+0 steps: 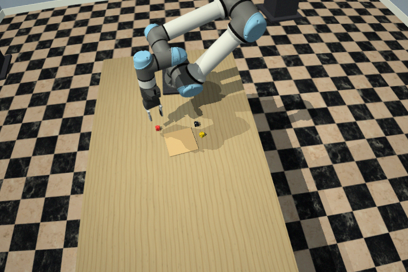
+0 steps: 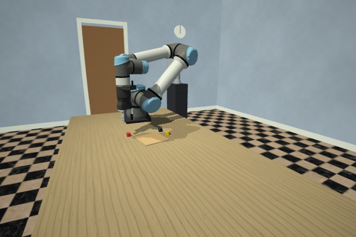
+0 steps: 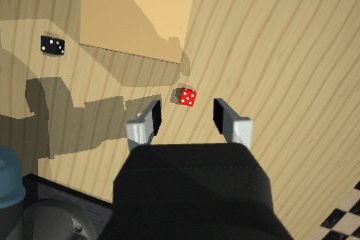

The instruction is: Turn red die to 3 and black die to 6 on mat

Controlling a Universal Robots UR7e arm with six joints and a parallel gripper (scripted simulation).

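Right now the red die is 10 cm below my hand. The rest, counted from my hand: black die: 3 cm ahead, 19 cm to the left, 10 cm below; then yellow die: 10 cm ahead, 20 cm to the left, 10 cm below; then tan mat: 11 cm ahead, 9 cm to the left, 11 cm below.
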